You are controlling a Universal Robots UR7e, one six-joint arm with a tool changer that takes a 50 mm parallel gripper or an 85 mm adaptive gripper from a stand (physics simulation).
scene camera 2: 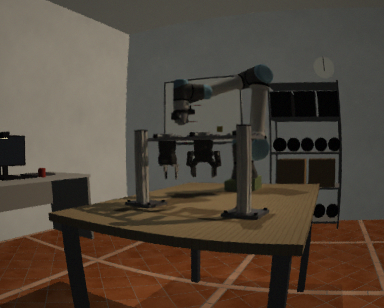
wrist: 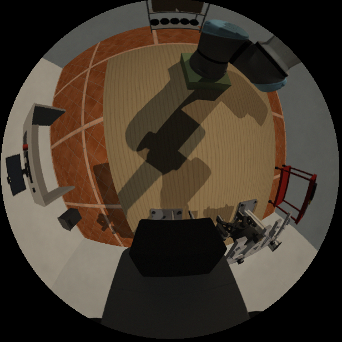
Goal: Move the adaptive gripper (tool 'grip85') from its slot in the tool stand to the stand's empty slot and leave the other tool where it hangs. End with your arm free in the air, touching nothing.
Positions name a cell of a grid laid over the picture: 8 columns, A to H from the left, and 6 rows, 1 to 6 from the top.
Note:
I see an adaptive gripper (scene camera 2: E3) and a tool stand (scene camera 2: F3).
The adaptive gripper shows as well in the wrist view (wrist: F5).

